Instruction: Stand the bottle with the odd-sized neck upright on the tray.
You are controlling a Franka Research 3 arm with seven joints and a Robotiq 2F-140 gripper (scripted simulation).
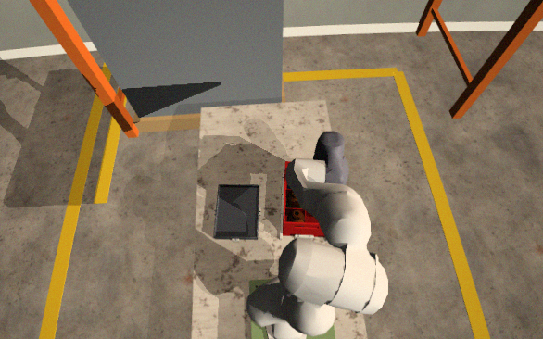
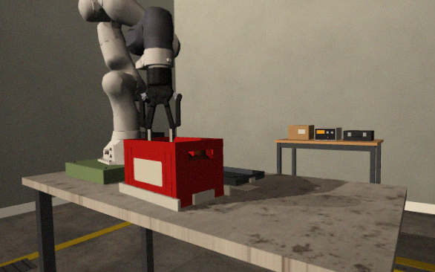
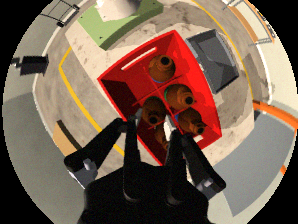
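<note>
My gripper is now 9 cm above the brown bottle. The rest, counted from my hand: dark tray (1 cm behind, 34 cm to the left, 16 cm below); then red crate (4 cm to the left, 9 cm below).
</note>
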